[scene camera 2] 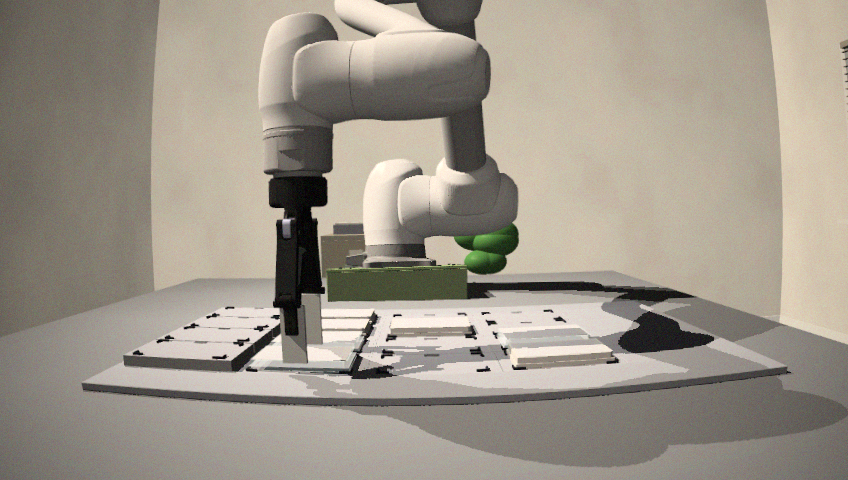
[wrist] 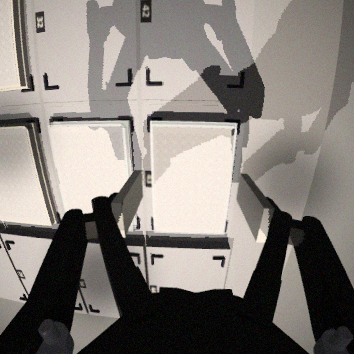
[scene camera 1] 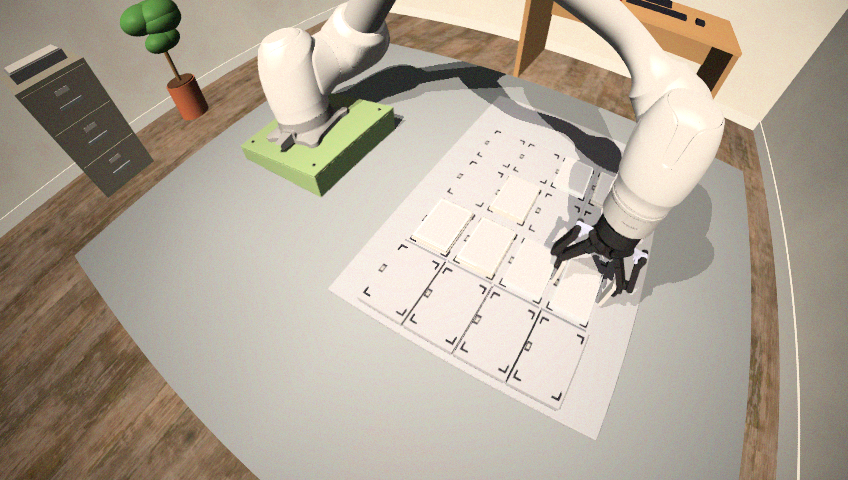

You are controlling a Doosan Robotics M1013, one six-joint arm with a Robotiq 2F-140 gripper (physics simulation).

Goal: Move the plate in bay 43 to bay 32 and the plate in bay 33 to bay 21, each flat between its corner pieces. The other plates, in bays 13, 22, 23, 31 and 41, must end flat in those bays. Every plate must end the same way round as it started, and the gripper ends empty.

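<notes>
The gripper [scene camera 2: 304, 352] is visible, and it appears in the wrist view [wrist: 189, 184] and in scene camera 1 [scene camera 1: 578, 288] too. The scene includes a bay 32 [scene camera 1: 557, 216], which scene camera 2 [scene camera 2: 458, 344] shows as well, and a raised block [scene camera 1: 546, 370], which also appears in scene camera 2 [scene camera 2: 188, 355] and in the wrist view [wrist: 187, 264]. There are also a bay 42 [scene camera 2: 463, 363], a bay 43 [wrist: 187, 112], a bay 33 [wrist: 86, 111] and a bay 11 [scene camera 1: 503, 149].
</notes>
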